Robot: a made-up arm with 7 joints.
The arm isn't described. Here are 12 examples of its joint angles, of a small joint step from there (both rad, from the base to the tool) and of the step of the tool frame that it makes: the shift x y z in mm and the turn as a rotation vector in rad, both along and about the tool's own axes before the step.
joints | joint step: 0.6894 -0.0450 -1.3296 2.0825 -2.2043 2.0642 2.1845 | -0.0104 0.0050 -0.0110 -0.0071 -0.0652 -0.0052 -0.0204
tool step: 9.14 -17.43 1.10 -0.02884 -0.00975 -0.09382
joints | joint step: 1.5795 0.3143 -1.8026 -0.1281 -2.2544 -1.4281 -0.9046 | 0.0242 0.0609 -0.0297 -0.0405 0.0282 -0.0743 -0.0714
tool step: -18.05 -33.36 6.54 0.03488 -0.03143 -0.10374
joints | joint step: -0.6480 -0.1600 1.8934 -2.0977 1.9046 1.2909 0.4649 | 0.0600 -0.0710 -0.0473 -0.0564 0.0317 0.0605 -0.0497
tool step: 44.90 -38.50 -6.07 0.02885 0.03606 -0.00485
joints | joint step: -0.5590 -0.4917 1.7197 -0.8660 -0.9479 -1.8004 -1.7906 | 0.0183 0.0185 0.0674 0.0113 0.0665 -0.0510 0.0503
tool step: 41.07 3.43 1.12 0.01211 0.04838 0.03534
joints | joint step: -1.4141 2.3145 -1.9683 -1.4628 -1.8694 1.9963 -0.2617 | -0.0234 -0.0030 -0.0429 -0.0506 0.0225 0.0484 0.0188
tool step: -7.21 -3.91 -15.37 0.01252 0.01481 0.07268
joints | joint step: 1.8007 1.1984 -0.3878 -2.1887 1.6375 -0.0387 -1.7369 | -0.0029 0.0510 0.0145 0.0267 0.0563 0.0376 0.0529
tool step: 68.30 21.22 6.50 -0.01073 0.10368 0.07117
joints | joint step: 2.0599 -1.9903 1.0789 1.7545 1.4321 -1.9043 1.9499 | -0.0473 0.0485 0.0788 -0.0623 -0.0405 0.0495 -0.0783
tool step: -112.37 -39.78 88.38 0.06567 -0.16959 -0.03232
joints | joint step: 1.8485 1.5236 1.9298 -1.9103 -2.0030 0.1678 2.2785 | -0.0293 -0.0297 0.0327 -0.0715 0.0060 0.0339 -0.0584
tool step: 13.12 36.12 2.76 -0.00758 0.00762 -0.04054
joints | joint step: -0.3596 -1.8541 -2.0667 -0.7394 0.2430 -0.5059 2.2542 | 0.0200 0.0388 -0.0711 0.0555 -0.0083 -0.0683 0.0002
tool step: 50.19 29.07 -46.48 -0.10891 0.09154 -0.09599
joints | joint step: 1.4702 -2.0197 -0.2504 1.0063 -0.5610 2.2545 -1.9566 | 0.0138 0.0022 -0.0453 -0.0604 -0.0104 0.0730 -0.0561
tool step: -74.54 47.31 -34.49 -0.03739 -0.09620 -0.10175
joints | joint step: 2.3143 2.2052 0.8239 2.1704 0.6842 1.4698 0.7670 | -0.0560 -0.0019 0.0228 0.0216 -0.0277 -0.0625 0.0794
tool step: -57.20 110.47 -27.29 -0.06852 -0.04169 0.11479
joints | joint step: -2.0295 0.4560 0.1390 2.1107 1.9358 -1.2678 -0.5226 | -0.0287 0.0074 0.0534 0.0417 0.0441 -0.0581 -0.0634
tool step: -14.83 -59.97 11.49 0.08002 -0.03758 -0.10634
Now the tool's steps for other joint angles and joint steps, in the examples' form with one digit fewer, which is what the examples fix.
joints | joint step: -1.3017 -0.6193 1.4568 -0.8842 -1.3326 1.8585 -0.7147 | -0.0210 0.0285 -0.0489 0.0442 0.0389 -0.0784 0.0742
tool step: -66.1 -54.5 31.9 0.0595 -0.0440 0.1758
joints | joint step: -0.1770 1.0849 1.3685 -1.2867 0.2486 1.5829 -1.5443 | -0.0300 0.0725 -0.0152 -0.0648 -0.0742 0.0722 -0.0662
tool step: -54.6 65.5 -58.0 -0.0713 -0.1412 -0.1510
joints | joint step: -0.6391 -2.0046 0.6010 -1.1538 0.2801 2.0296 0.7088 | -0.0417 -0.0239 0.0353 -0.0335 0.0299 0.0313 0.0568
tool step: 24.0 -20.6 -4.5 0.0637 0.0447 0.0783
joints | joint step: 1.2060 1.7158 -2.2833 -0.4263 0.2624 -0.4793 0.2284 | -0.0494 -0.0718 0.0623 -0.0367 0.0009 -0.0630 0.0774
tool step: 1.3 14.8 -4.2 0.0090 0.0533 0.1174
